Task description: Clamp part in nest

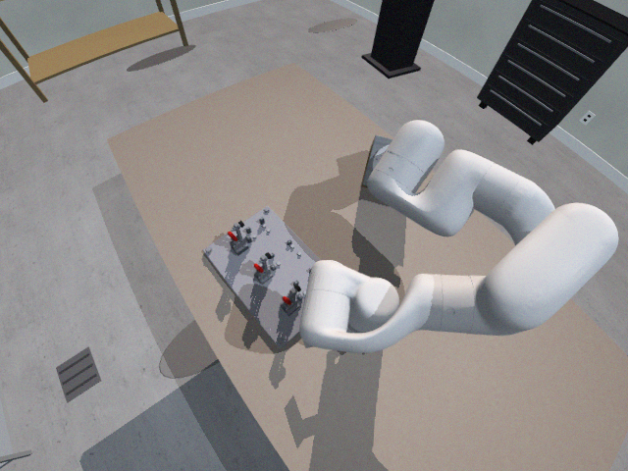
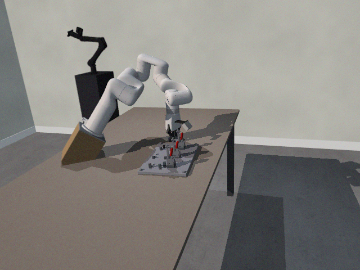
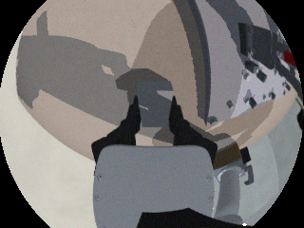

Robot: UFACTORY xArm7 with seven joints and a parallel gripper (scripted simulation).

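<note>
My gripper is now 1 cm above the grey block part. Round my hand: grey fixture plate (24 cm to the right, 9 cm ahead, 1 cm below).
</note>
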